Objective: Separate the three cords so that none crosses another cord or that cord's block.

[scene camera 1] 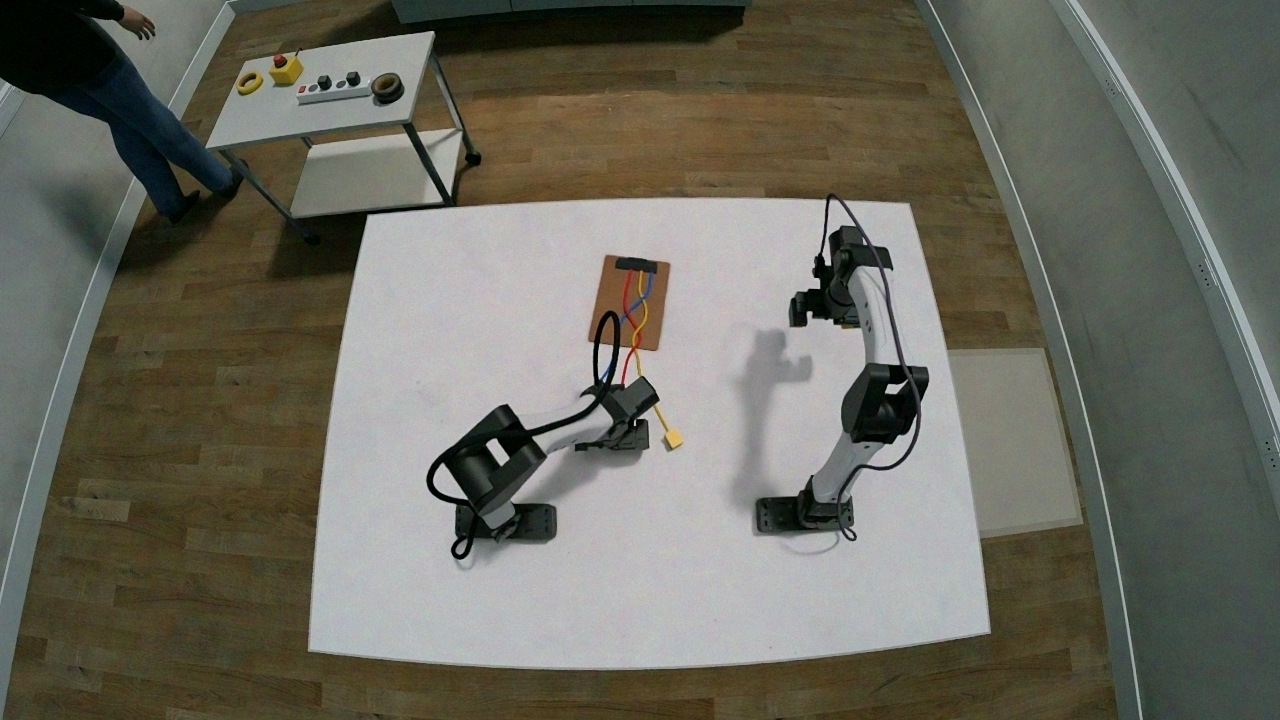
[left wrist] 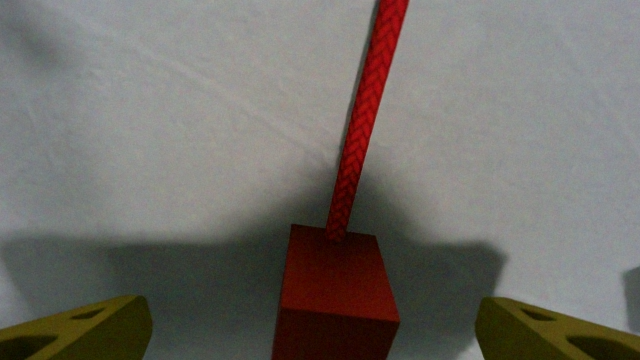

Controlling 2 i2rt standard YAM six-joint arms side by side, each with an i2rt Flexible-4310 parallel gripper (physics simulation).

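Places are measured from the left arm's base along level axes (x right, y back, z down), in millimetres.
Pixels of known places: left gripper, fingertip midpoint: (left wrist: 314,310); right gripper, fingertip midpoint: (scene camera 1: 819,325); left arm's base, link origin: (scene camera 1: 503,521); right arm's base, link origin: (scene camera 1: 806,512).
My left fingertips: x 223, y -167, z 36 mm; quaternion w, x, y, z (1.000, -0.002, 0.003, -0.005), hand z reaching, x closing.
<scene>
Ahead of a thing's pixels: the offset from my left fingertips to its middle. "*": to the spot under its first point. Level surfaces: height alone.
A red cord (scene camera 1: 625,369) (left wrist: 367,105), a yellow cord (scene camera 1: 646,310) and a blue cord (scene camera 1: 650,284) run from a black holder (scene camera 1: 636,265) on a brown board {* dz +12, dx -7, dy -357 mm} (scene camera 1: 608,291). Blue crosses yellow and red on the board; red and yellow cross lower down. The yellow block {dz -2, dx +127, dy +0 mm} (scene camera 1: 673,438) lies right of the left arm. The red block {dz -2, dx +3, dy -1 mm} (left wrist: 337,285) is between the spread fingers of my left gripper (scene camera 1: 637,437) (left wrist: 314,310), which is open, with gaps on both sides. The blue block is hidden in the scene view. My right gripper (scene camera 1: 797,312) is raised away from the cords; its fingers are unclear.
Both arms stand on the white table {dz +14 mm} (scene camera 1: 402,591). The left arm covers the cords' lower ends in the scene view. A trolley (scene camera 1: 268,125) with a power strip, tape rolls and a yellow box stands beyond the table at the upper left, beside a person (scene camera 1: 147,116).
</scene>
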